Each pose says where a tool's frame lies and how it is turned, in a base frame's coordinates. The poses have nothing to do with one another.
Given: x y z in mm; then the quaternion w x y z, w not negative.
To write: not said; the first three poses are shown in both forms.
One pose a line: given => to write
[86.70 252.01 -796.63 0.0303 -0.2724 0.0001 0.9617] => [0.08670 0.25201 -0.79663 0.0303 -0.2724 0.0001 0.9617]
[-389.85 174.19 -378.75 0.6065 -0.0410 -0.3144 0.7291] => [-0.38985 0.17419 -0.37875 0.6065 -0.0410 -0.3144 0.7291]
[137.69 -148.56 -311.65 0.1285 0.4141 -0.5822 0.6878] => [0.13769 -0.14856 -0.31165 0.1285 0.4141 -0.5822 0.6878]
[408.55 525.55 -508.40 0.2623 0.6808 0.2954 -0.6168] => [0.40855 0.52555 -0.50840 0.2623 0.6808 0.2954 -0.6168]
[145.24 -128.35 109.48 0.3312 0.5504 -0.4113 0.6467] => [0.14524 -0.12835 0.10948 0.3312 0.5504 -0.4113 0.6467]
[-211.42 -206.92 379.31 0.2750 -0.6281 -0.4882 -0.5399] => [-0.21142 -0.20692 0.37931 0.2750 -0.6281 -0.4882 -0.5399]
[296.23 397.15 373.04 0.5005 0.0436 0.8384 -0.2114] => [0.29623 0.39715 0.37304 0.5005 0.0436 0.8384 -0.2114]
